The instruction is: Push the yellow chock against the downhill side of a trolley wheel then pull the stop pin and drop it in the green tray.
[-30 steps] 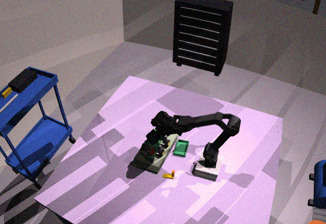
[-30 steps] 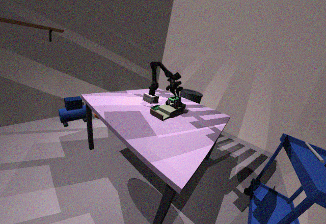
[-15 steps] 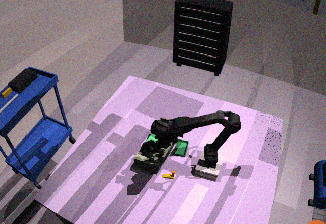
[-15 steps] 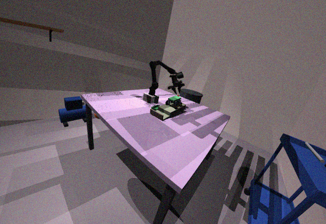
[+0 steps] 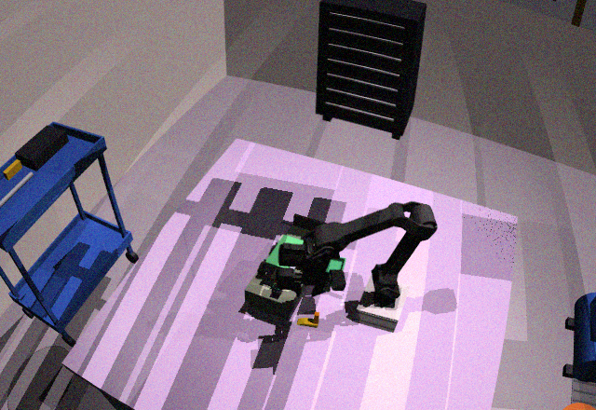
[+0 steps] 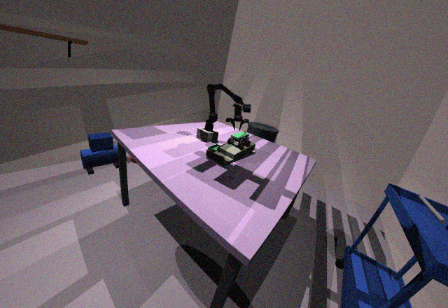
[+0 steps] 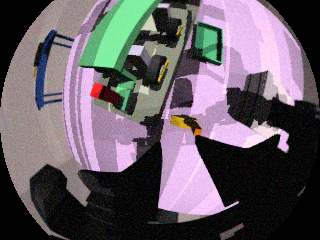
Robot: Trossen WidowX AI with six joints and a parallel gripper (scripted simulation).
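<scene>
My gripper tip is 20 mm past the yellow chock, 10 mm to the right of it and 120 mm above it. Also, from my gripper tip: green-topped trolley (90 mm ahead, 130 mm to the right, 30 mm below); red-headed stop pin (90 mm ahead, 40 mm to the right, 10 mm below); grey ramp block (90 mm ahead, 140 mm to the right, 90 mm below).
</scene>
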